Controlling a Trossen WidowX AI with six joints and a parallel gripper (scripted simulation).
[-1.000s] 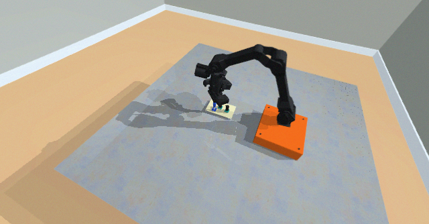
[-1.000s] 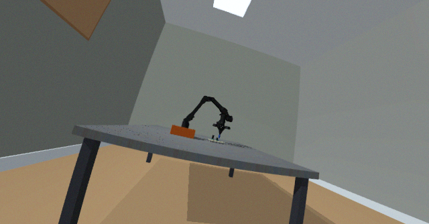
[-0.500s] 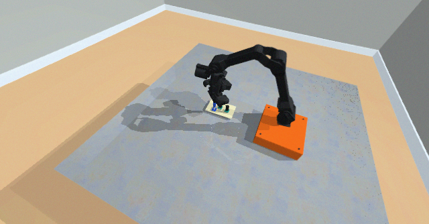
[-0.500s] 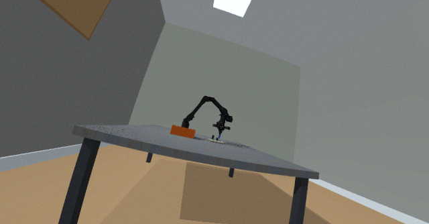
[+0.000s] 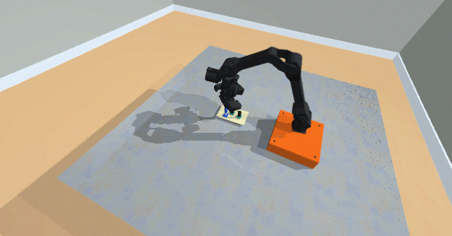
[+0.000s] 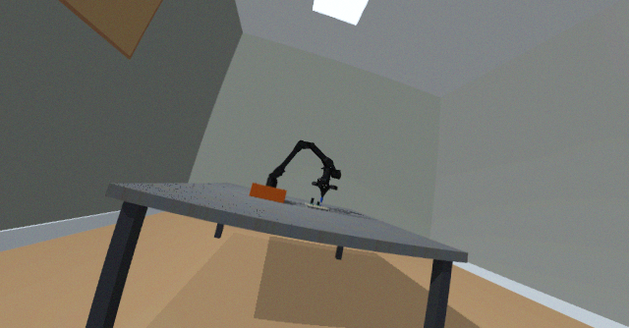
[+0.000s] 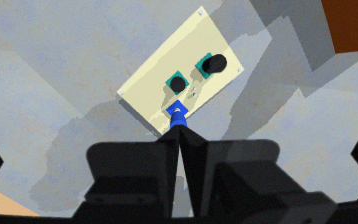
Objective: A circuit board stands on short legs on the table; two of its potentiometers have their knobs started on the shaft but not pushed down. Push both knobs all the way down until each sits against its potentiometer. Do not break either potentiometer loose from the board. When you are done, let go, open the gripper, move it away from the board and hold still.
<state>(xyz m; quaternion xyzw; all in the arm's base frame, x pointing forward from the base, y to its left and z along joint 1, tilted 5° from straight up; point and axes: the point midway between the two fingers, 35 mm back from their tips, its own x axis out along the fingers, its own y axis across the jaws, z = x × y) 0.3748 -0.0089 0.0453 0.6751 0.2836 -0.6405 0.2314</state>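
My gripper tip is now 20 mm above the blue knob. From my gripper tip the other things lie so: black knob 70 mm behind, 30 mm below, 10 mm to the right.
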